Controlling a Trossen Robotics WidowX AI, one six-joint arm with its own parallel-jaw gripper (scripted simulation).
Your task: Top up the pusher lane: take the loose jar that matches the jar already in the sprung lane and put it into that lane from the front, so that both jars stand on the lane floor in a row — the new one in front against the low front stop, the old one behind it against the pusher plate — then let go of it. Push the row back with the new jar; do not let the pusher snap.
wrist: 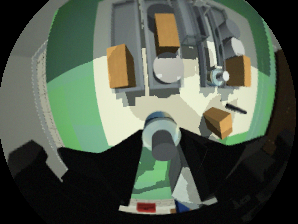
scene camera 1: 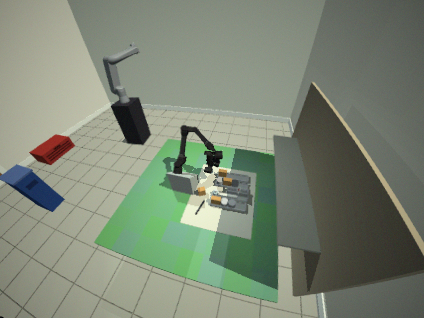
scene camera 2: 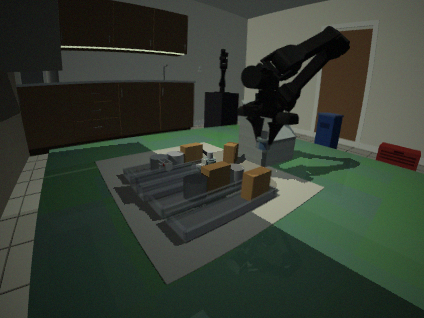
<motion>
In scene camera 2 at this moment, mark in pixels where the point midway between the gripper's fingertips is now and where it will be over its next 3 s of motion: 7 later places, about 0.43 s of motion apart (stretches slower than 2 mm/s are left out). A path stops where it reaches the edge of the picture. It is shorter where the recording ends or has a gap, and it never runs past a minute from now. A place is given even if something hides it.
My gripper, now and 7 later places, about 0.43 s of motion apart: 263, 143; 253, 142; 235, 144; 223, 146; 220, 151; 219, 153; 219, 153; 219, 154
</motion>
